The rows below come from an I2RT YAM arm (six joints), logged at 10 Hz.
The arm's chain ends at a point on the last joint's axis. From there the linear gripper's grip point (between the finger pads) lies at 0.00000 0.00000 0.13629 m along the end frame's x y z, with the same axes.
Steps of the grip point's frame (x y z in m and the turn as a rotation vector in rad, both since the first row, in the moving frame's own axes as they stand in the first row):
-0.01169 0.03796 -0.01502 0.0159 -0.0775 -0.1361
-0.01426 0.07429 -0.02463 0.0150 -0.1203 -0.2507
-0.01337 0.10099 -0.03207 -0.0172 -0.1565 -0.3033
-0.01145 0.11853 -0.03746 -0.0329 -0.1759 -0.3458
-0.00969 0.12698 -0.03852 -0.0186 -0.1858 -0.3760
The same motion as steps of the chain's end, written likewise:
-0.00102 0.03940 -0.01459 0.0159 -0.0775 -0.1361
0.00218 0.07427 -0.02363 0.0150 -0.1203 -0.2507
0.00719 0.09549 -0.03040 -0.0172 -0.1565 -0.3033
0.01116 0.11007 -0.03531 -0.0329 -0.1759 -0.3458
0.01443 0.11983 -0.03618 -0.0186 -0.1858 -0.3760

